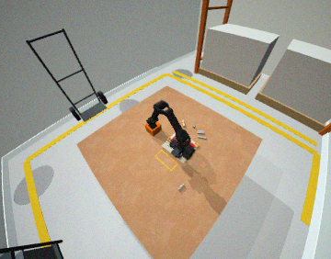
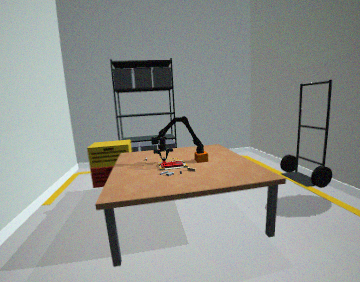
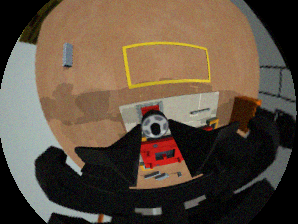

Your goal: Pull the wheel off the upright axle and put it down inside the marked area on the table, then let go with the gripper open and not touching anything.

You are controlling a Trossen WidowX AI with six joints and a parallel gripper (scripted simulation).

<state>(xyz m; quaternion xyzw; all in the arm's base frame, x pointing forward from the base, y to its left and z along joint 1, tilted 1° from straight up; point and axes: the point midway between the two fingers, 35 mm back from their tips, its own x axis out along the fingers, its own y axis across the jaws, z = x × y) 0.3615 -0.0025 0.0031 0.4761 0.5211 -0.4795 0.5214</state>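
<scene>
My gripper tip is now 7 cm past the light plate, 9 cm to the right of it and 3 cm above it. Round my gripper tip: small wheel (right at my gripper tip).
</scene>
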